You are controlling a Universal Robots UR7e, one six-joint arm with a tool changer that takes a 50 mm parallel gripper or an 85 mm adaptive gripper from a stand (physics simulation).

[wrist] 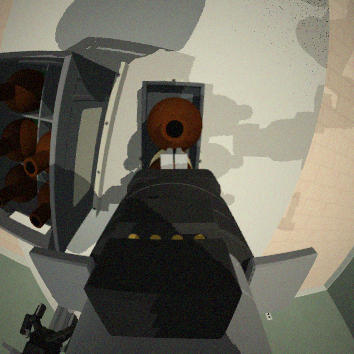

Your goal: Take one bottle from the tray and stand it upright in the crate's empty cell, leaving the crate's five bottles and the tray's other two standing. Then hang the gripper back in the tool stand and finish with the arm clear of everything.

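Frame: origin at the arm's base, x ahead, y left, z up, level; millimetres.
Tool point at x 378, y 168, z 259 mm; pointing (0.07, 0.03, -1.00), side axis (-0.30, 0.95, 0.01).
A point is followed by its place in that frame.
The tray [187, 84] @[z -28, x 273, y 161 mm] is a narrow dark box at upper centre. A brown bottle [174, 107] @[z 68, x 314, y 151 mm] stands in it, its dark mouth facing the camera. Part of another brown bottle [155, 163] @[z 43, x 395, y 148 mm] with a cream band shows behind the fingertips; its neck is hidden. The third tray bottle cannot be made out. My gripper [174, 161] is shut, its two pale fingertips together with no bottle visible between them, just below the front bottle in the view. The crate [61, 105] @[z 118, x 335, y 40 mm] at left holds five brown bottles, including one [24, 91] @[z 65, x 332, y -70 mm] at its upper left. Its upper right cell is empty.
A pale rail [109, 125] @[z -30, x 375, y 51 mm] runs beside the crate, between it and the tray. A black adaptive gripper [47, 332] shows at the lower left. The crate's near wall stands left of my gripper. The gripper's dark body hides much of the lower centre.
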